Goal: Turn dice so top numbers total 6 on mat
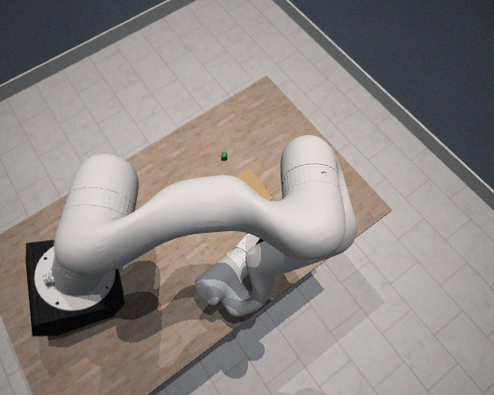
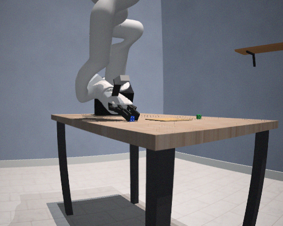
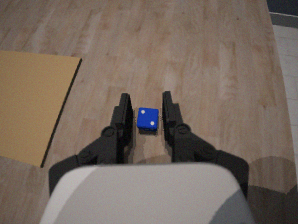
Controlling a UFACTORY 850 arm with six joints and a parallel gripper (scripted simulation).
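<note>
The blue die is 1 cm below my hand. Also, from my hand: black die 5 cm behind, 3 cm to the left, 1 cm below; then tan mat 17 cm to the left, 2 cm below, 2 cm behind; then green die 33 cm to the left, 2 cm behind, 1 cm below.
</note>
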